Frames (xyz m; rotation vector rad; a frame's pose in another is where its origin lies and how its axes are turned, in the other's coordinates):
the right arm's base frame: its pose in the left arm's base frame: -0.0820 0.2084 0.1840 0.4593 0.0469 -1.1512
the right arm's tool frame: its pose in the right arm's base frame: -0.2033 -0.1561 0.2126 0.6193 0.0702 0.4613
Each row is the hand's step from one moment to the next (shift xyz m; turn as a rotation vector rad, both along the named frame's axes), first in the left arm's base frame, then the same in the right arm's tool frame.
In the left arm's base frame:
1: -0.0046 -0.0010 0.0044 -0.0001 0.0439 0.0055
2: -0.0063 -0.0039 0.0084 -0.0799 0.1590 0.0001
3: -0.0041 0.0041 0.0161 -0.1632 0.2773 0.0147
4: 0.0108 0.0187 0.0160 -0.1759 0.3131 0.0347
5: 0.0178 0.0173 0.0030 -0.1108 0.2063 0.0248
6: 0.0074 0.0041 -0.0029 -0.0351 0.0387 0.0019
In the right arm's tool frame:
1: -0.0029 0.0018 0.0055 -0.0294 0.0206 -0.0259
2: -0.0024 0.0036 0.0103 -0.1652 0.0291 -0.0594
3: -0.0063 0.0139 0.0078 -0.3064 0.0546 -0.0828
4: -0.0048 0.0244 -0.0102 -0.3403 0.0803 -0.0890
5: 0.0017 0.0152 -0.0198 -0.2205 0.0564 -0.0605
6: 0.0029 0.0016 -0.0083 -0.0520 0.0031 -0.0047

